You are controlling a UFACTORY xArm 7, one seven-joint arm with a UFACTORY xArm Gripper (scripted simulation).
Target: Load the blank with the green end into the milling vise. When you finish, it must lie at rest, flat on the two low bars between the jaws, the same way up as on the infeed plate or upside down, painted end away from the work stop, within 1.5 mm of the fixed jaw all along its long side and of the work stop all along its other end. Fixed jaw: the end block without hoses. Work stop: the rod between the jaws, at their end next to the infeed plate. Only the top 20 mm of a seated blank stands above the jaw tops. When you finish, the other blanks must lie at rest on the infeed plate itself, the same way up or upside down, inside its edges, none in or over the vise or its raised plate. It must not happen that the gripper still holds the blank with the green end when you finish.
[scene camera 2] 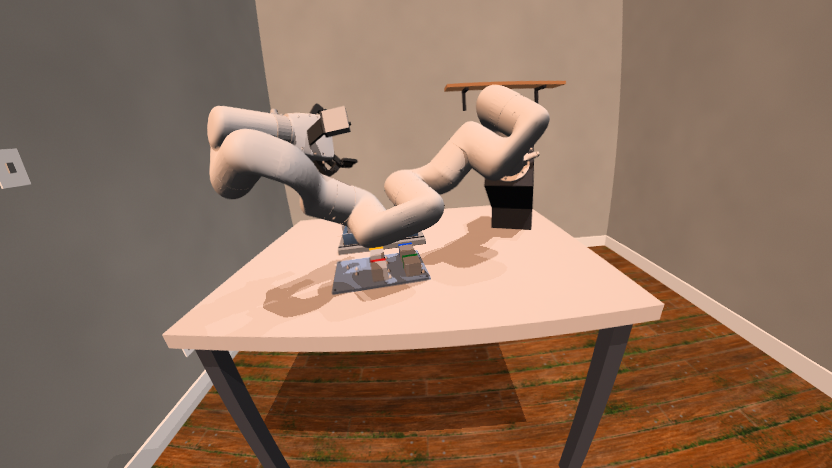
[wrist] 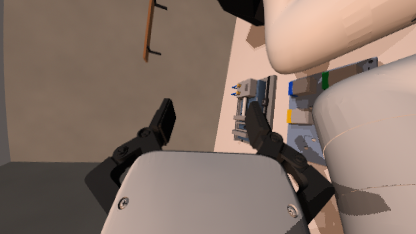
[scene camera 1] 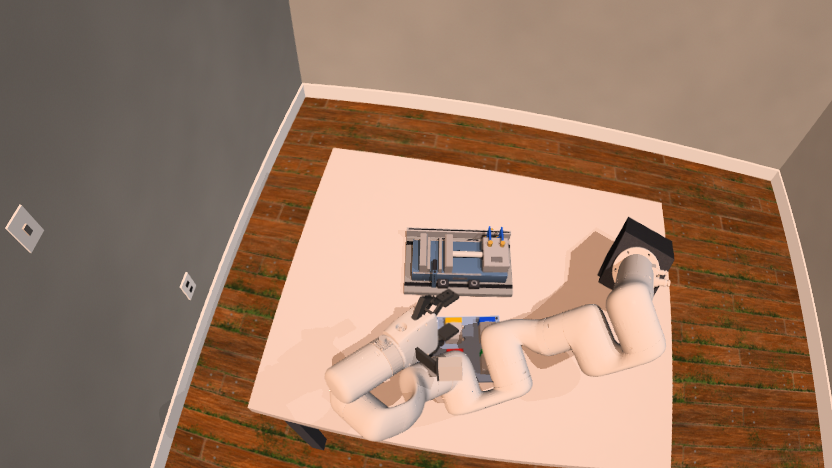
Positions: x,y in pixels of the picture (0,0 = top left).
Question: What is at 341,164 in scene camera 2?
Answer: The gripper.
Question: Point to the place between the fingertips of the gripper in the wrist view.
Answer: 210,109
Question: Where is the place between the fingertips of the gripper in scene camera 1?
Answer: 454,310
